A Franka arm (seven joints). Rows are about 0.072 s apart.
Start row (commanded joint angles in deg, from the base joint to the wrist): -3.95, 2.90, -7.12, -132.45, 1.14, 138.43, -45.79
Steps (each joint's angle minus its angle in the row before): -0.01, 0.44, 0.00, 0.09, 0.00, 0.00, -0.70; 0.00, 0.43, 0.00, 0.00, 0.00, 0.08, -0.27; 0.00, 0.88, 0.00, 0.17, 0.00, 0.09, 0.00; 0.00, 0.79, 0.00, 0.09, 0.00, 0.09, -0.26; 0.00, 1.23, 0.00, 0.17, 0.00, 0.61, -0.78; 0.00, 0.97, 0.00, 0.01, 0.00, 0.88, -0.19; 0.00, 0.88, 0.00, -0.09, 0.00, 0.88, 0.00; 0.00, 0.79, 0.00, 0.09, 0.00, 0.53, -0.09; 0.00, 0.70, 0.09, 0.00, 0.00, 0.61, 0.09; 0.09, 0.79, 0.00, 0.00, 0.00, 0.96, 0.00; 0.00, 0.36, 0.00, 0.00, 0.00, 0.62, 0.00; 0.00, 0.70, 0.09, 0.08, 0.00, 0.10, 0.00; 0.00, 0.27, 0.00, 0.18, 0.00, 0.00, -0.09; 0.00, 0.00, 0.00, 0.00, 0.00, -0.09, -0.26; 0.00, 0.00, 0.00, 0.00, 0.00, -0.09, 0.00
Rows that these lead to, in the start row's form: -3.96, 3.34, -7.12, -132.36, 1.14, 138.43, -46.49; -3.96, 3.77, -7.12, -132.36, 1.14, 138.51, -46.76; -3.96, 4.65, -7.12, -132.19, 1.14, 138.60, -46.76; -3.96, 5.44, -7.12, -132.10, 1.14, 138.69, -47.02; -3.96, 6.67, -7.12, -131.93, 1.14, 139.30, -47.80; -3.96, 7.64, -7.12, -131.92, 1.14, 140.18, -47.99; -3.96, 8.52, -7.12, -132.01, 1.14, 141.06, -47.99; -3.96, 9.31, -7.12, -131.92, 1.14, 141.59, -48.08; -3.96, 10.01, -7.03, -131.92, 1.14, 142.20, -47.99; -3.87, 10.80, -7.03, -131.92, 1.14, 143.16, -47.99; -3.87, 11.16, -7.03, -131.92, 1.14, 143.78, -47.99; -3.87, 11.86, -6.94, -131.84, 1.14, 143.88, -47.99; -3.87, 12.13, -6.94, -131.66, 1.14, 143.88, -48.08; -3.87, 12.13, -6.94, -131.66, 1.14, 143.79, -48.34; -3.87, 12.13, -6.94, -131.66, 1.14, 143.70, -48.34
